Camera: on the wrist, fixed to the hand. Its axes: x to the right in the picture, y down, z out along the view.
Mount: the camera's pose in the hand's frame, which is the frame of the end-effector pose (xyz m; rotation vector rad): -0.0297 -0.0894 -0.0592 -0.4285 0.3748 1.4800
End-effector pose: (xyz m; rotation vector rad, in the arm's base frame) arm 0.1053 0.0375 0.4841 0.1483 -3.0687 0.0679
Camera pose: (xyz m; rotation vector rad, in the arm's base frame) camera 0.1475 -0.0458 0.5447 -1.8020 -2.0580 -0.4102
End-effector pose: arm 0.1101 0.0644 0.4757 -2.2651 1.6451 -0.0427
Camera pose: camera 0.1693 0.1012 0.5624 0.5977 -2.8259 -0.2328
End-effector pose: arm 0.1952 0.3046 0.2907 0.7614 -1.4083 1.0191
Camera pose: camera 0.3038 0.3185 0.2709 -0.9579 -1.6760 1.6932
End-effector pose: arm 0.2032 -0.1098 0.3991 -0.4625 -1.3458 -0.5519
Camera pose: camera 0.1901 -0.2130 0.3596 -1.4265 -0.2608 0.3350
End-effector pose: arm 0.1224 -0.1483 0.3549 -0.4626 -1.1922 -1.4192
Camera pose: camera 0.0700 -0.2002 0.2716 -1.0226 -0.0255 -0.3638
